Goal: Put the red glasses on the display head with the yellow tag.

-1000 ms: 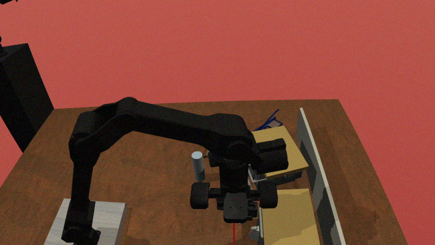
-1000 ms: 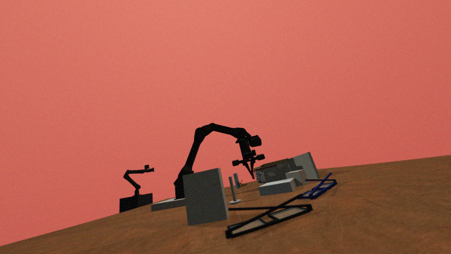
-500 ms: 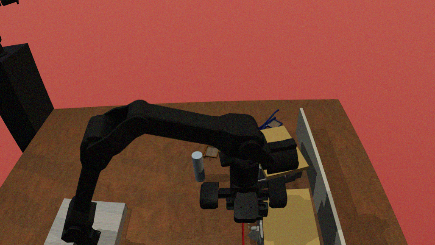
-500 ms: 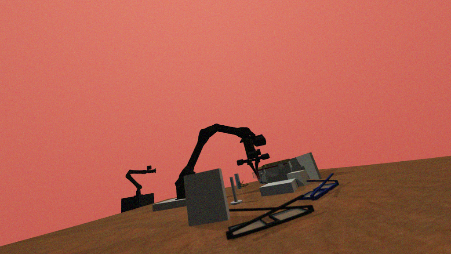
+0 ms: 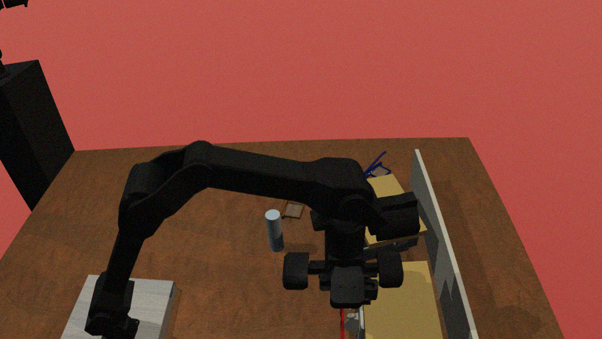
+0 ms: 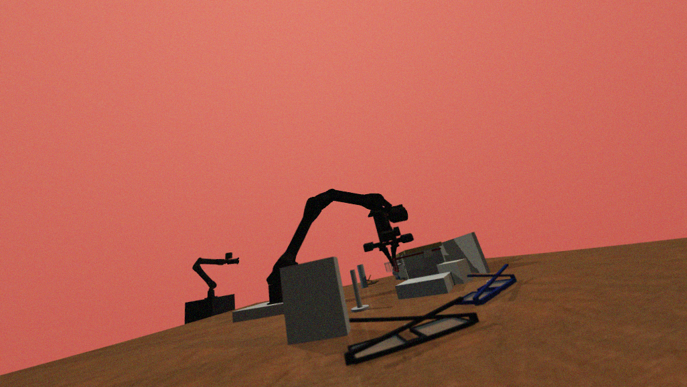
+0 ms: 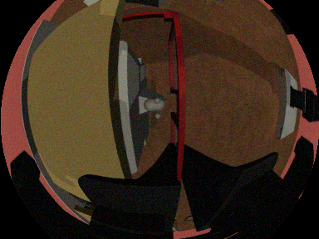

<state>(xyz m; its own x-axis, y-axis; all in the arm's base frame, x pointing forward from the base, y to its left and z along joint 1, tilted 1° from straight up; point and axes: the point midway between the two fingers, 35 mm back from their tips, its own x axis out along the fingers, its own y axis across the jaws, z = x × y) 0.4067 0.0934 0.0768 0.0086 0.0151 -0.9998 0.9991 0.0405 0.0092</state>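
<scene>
My gripper tip is now 7 cm short of the display head, 3 cm to the left of it and 1 cm above it. Round my gripper tip: white wall: 20 cm ahead, 9 cm to the left, 1 cm below; then pale blue cylinder: 17 cm to the left, 14 cm behind, 2 cm below.
</scene>
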